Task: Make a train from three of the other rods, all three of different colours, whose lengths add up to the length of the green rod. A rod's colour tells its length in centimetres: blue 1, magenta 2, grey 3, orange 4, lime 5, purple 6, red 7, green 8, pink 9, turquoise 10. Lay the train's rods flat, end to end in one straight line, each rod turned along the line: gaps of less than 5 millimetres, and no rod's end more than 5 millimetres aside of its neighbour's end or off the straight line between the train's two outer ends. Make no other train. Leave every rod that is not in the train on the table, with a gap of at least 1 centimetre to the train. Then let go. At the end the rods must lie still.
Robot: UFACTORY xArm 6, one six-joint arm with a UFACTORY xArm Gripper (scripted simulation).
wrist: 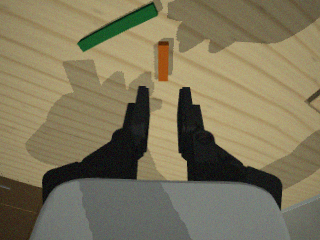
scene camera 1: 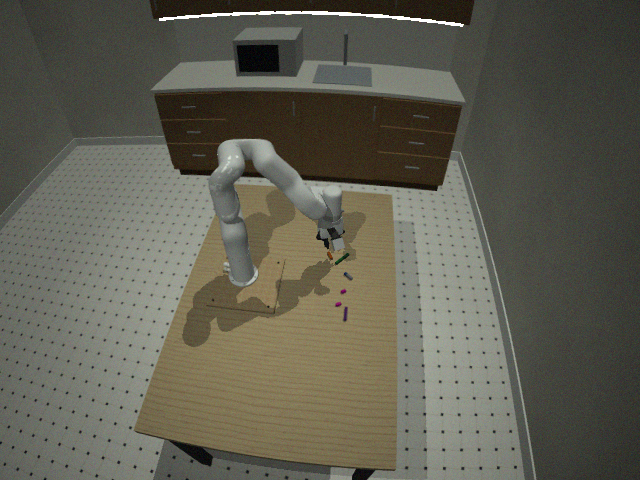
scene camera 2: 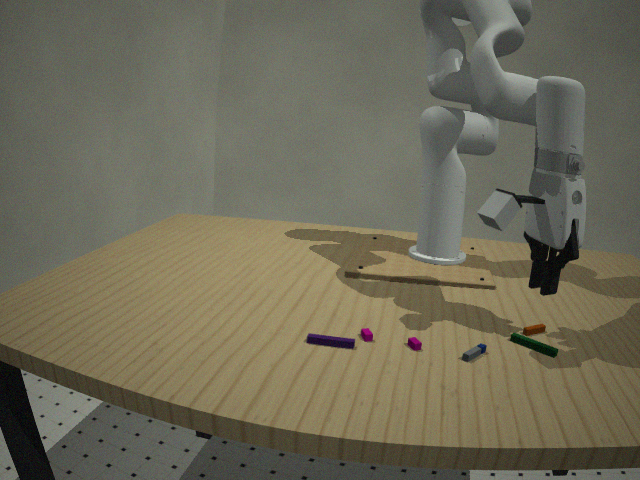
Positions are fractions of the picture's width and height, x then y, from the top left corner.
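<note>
The gripper (scene camera 2: 0.85, 0.61) is visible; the wrist view shows the gripper too (wrist: 0.51, 0.42).
</note>
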